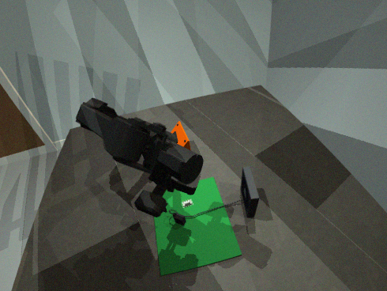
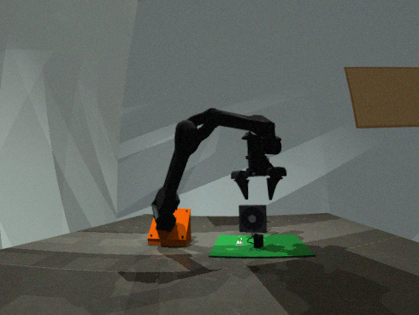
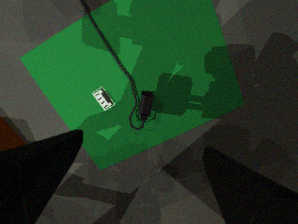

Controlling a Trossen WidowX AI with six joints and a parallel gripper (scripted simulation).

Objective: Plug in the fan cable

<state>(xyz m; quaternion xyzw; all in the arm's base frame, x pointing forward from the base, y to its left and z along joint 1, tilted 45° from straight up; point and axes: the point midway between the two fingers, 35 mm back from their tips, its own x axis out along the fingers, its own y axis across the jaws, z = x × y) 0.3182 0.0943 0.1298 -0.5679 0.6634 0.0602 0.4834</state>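
Right now the plug is 10 mm to the right of my gripper tip and 140 mm below it. From my gripper tip the other things lie so: black fan (20 mm behind, 220 mm to the left, 100 mm below); green board (30 mm to the left, 170 mm below).
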